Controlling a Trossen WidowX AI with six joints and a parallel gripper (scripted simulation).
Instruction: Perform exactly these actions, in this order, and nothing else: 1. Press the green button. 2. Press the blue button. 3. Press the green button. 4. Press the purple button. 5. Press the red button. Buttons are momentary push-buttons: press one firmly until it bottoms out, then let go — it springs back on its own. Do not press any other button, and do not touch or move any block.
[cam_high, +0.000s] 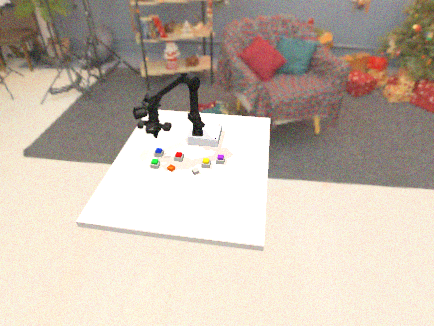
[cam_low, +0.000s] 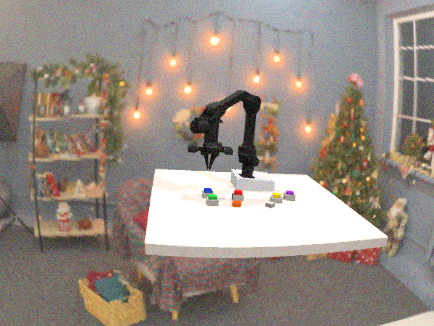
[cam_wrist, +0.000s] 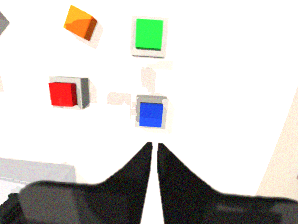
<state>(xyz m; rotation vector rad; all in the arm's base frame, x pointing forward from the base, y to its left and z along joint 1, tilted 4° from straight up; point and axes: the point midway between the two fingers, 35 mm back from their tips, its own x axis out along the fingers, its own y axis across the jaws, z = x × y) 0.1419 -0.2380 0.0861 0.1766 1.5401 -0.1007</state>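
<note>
My gripper tip is 100 mm short of the green button, 90 mm above it and 10 mm to the left of it. Also, from my gripper tip: blue button: 90 mm below; then red button: 130 mm to the left, 90 mm below, 40 mm ahead; then orange block: 140 mm ahead, 110 mm below, 90 mm to the left.
</note>
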